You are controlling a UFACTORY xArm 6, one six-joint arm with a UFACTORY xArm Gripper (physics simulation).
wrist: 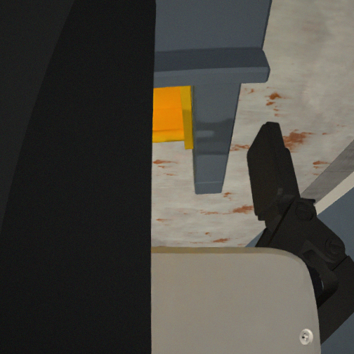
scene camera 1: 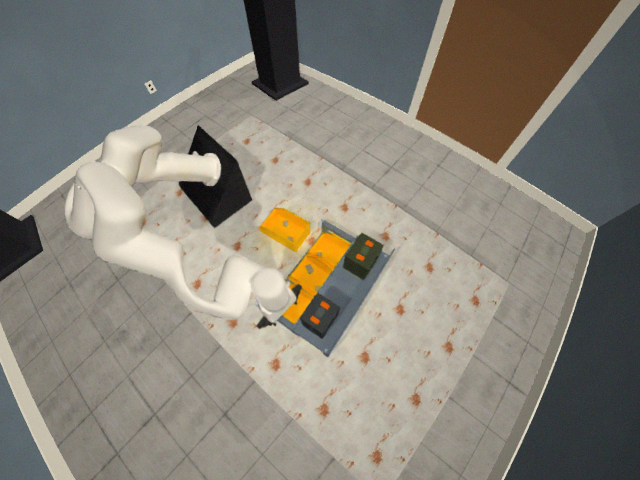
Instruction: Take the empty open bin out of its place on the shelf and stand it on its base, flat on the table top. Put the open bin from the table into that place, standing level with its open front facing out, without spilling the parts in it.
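Pixels of known places: gripper, fingertip midpoint: (scene camera 1: 283, 311); arm's base, origin of the base link: (scene camera 1: 210, 169).
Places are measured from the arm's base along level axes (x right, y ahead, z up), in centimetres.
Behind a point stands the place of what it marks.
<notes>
A yellow open bin (scene camera 1: 284, 225) {x -9.8, y 30.6, z -15.4 cm} with grey parts in it rests on the table (scene camera 1: 413, 341) {x -13.8, y 93.8, z -16.5 cm}, beside the blue-grey shelf (scene camera 1: 347, 297) {x -5.7, y 68.9, z -6.3 cm} (wrist: 215, 150). Yellow bins stand in a row in the shelf. The two farther ones (scene camera 1: 333, 245) {x -18.2, y 49.9, z -15.6 cm} (scene camera 1: 309, 272) {x -4.0, y 52.3, z -14.3 cm} show grey parts; no parts show in the bin at the near end (scene camera 1: 297, 308) {x 7.4, y 59.0, z -15.6 cm}. A yellow bin's edge (wrist: 169, 112) shows in the wrist view. My gripper (scene camera 1: 281, 308) {x 12.0, y 58.5, z -7.9 cm} (wrist: 173, 132) is open and empty, in front of the near-end bin. Its left finger is hidden in the wrist view by a large dark surface close to the camera.
A dark green case (scene camera 1: 363, 255) {x -15.7, y 64.3, z 3.2 cm} and a black case (scene camera 1: 320, 315) {x 5.8, y 69.0, z 5.9 cm}, both with orange patches, stand on top of the shelf. My arm is mounted on a black slanted stand (scene camera 1: 222, 193) {x 2.2, y 10.9, z -2.6 cm} behind the table bin. A dark column (scene camera 1: 273, 46) stands at the back.
</notes>
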